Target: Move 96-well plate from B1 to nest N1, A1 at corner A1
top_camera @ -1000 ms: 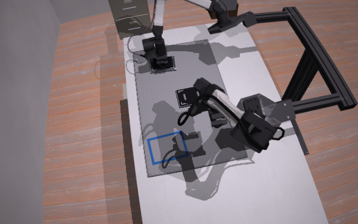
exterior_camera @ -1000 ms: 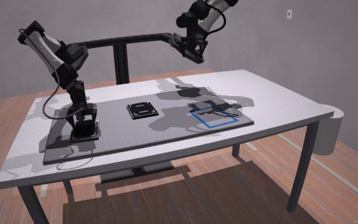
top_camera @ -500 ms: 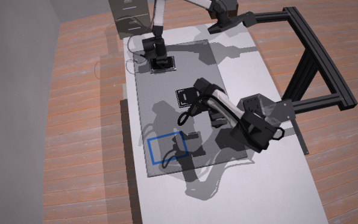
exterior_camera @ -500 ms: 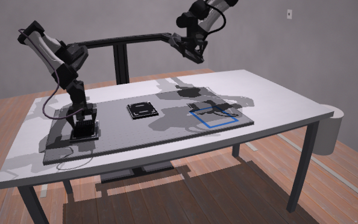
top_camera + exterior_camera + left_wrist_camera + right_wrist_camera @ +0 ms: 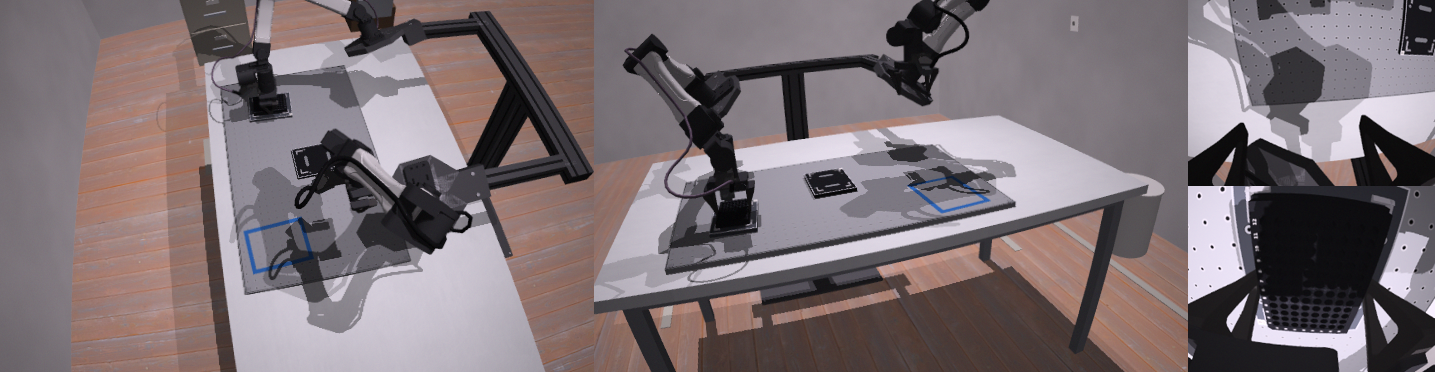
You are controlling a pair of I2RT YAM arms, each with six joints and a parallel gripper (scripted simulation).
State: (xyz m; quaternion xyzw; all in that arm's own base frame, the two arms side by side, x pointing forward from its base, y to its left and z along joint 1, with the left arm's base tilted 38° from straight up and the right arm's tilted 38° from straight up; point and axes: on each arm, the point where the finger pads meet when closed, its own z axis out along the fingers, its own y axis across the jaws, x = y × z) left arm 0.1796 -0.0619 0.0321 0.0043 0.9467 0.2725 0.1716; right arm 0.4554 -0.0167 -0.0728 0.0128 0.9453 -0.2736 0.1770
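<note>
Now: right hand right at the black 96-well plate. From my right hand the other things lie so: nest N1 (20 mm below).
</note>
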